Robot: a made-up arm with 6 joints.
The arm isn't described. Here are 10 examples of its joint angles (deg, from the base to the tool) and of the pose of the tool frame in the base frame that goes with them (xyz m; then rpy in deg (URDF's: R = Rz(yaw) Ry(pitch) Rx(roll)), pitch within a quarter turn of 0, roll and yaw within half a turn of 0).
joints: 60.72 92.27 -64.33 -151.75 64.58 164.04
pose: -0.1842 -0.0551 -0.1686 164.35 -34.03 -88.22
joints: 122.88 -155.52 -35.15 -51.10 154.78 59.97
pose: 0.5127 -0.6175 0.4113 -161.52 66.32 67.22
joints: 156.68 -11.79 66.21 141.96 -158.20 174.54
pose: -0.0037 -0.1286 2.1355 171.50 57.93 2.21
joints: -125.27 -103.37 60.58 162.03 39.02 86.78
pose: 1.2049 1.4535 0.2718 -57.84 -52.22 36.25
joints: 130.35 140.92 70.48 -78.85 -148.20 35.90
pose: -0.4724 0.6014 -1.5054 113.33 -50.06 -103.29
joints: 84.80 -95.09 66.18 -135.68 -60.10 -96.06
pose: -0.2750 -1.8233 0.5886 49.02 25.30 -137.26
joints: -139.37 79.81 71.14 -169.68 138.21 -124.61
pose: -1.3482 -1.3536 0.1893 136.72 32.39 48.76
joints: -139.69 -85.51 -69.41 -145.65 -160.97 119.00
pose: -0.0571 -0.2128 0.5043 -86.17 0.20 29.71
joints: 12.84 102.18 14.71 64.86 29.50 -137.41
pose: 1.0222 0.1669 -1.0187 132.91 59.35 73.81
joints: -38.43 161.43 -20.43 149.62 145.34 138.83
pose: -0.5381 0.5941 -0.6428 6.39 -27.62 -19.49
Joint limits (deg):
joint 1: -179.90..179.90
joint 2: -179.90..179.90
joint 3: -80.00..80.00
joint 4: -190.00..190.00
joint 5: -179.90..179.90
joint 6: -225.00..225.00
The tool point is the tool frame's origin. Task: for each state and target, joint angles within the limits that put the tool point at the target. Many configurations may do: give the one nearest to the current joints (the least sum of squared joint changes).
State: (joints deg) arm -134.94 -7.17 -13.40 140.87 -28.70 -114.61
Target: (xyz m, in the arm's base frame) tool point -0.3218 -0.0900 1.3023
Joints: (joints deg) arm -178.98 -46.84 -26.74 123.72 -28.70 -114.61
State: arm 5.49 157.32 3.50 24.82 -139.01 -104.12
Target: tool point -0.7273 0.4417 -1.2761
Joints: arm -39.91 178.57 30.33 32.60 -139.01 -104.12
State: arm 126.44 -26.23 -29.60 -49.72 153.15 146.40
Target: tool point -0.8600 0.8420 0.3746
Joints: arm 140.34 23.35 -7.58 -49.15 153.15 146.40
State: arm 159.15 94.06 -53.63 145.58 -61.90 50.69
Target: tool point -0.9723 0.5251 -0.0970
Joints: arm 145.45 43.80 -23.57 141.53 -61.90 50.69
